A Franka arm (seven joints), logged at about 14 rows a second.
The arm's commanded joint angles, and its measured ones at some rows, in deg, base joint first. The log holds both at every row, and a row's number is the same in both.
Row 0, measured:
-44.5, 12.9, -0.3, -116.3, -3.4, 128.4, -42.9
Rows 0 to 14, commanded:
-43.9, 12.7, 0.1, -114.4, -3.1, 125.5, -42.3
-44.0, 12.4, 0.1, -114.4, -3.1, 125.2, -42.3
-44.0, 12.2, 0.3, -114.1, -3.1, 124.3, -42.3
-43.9, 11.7, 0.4, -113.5, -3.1, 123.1, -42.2
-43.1, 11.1, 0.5, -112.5, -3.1, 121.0, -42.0
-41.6, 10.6, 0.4, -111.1, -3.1, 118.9, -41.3
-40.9, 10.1, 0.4, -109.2, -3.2, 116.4, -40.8
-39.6, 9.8, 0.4, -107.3, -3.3, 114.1, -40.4
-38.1, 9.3, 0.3, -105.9, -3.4, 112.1, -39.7
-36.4, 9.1, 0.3, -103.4, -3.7, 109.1, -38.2
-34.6, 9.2, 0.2, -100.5, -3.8, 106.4, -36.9
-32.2, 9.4, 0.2, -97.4, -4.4, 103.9, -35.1
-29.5, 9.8, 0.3, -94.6, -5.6, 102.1, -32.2
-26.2, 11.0, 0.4, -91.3, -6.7, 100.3, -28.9
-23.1, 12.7, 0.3, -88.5, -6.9, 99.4, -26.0
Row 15, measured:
-28.4, 9.2, 0.7, -94.9, -4.9, 103.1, -31.4
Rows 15 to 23, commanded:
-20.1, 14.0, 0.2, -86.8, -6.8, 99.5, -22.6
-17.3, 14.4, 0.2, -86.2, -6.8, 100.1, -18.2
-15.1, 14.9, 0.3, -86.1, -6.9, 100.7, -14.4
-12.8, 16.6, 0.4, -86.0, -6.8, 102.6, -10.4
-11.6, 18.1, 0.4, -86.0, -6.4, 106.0, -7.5
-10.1, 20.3, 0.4, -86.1, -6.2, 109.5, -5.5
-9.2, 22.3, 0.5, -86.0, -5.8, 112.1, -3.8
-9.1, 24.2, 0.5, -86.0, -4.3, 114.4, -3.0
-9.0, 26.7, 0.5, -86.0, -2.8, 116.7, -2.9
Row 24, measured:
-9.1, 22.0, 0.9, -88.2, -5.1, 113.5, -4.0
